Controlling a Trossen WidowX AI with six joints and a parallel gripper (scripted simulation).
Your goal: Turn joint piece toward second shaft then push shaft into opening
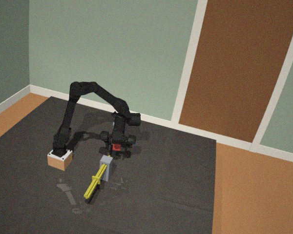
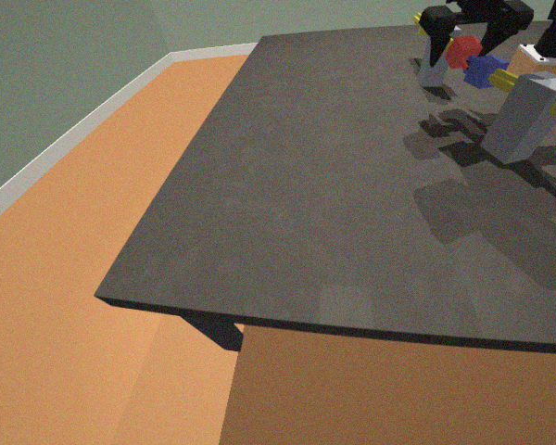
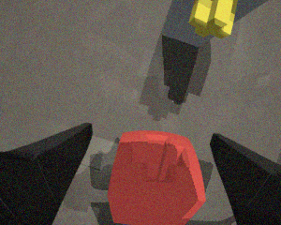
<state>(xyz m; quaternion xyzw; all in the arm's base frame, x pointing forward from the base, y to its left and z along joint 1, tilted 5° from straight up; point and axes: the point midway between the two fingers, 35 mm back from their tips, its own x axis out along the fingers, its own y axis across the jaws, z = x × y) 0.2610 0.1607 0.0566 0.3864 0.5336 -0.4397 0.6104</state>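
Right now my gripper tip is 10 mm past the red square joint piece, 20 mm to the right of it and 30 mm below it.
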